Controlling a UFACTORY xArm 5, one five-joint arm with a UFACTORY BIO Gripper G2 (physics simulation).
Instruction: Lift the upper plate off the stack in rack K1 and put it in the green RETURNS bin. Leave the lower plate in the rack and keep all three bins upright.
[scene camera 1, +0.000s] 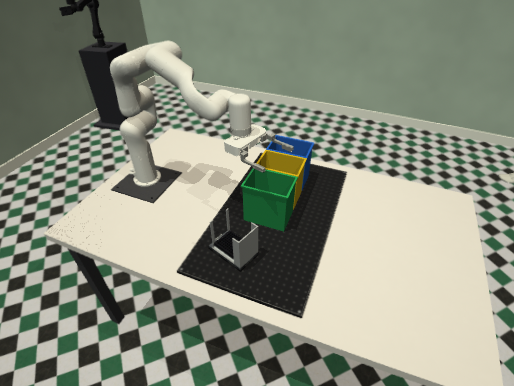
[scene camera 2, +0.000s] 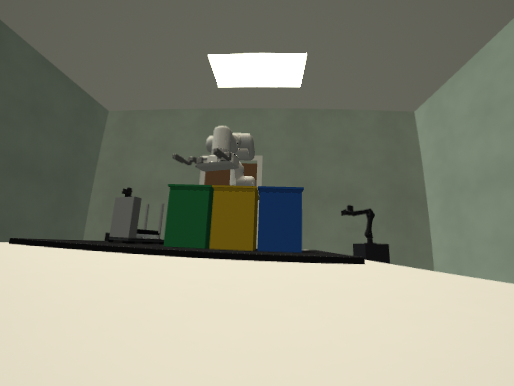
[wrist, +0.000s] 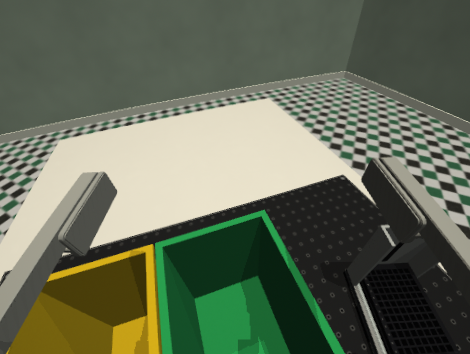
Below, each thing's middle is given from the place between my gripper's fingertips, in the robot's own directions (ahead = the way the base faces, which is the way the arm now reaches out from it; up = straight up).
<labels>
The green bin (scene camera 2: 188, 224) is 3 cm behind my hand, 2 cm to the left of it and 21 cm below it. The rest, counted from my hand: blue bin (scene camera 2: 280, 208) (28 cm to the left, 21 cm below); then yellow bin (scene camera 2: 234, 212) (2 cm behind, 15 cm to the left, 21 cm below).
</labels>
